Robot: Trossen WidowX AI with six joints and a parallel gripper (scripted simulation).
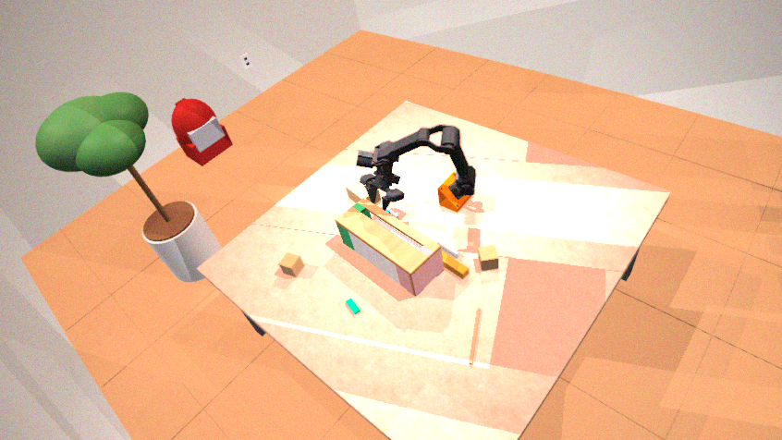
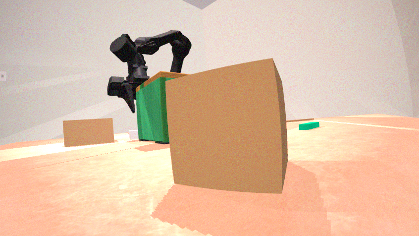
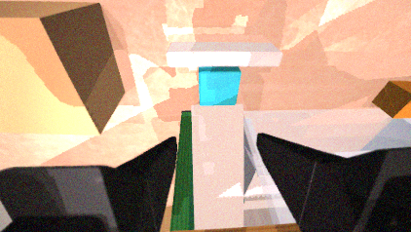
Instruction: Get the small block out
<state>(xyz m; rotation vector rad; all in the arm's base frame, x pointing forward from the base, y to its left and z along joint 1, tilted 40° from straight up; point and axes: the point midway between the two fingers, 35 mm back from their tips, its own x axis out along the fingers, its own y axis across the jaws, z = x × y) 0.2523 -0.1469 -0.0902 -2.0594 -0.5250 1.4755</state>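
Right now the cyan block is 5 cm below my gripper tip and 2 cm behind it. From my gripper tip the other things lie so: box 16 cm to the left, 7 cm ahead, 1 cm below; tan slab 15 cm to the right, 4 cm below, 4 cm behind; orange bar 32 cm to the left, 6 cm below, 1 cm ahead.
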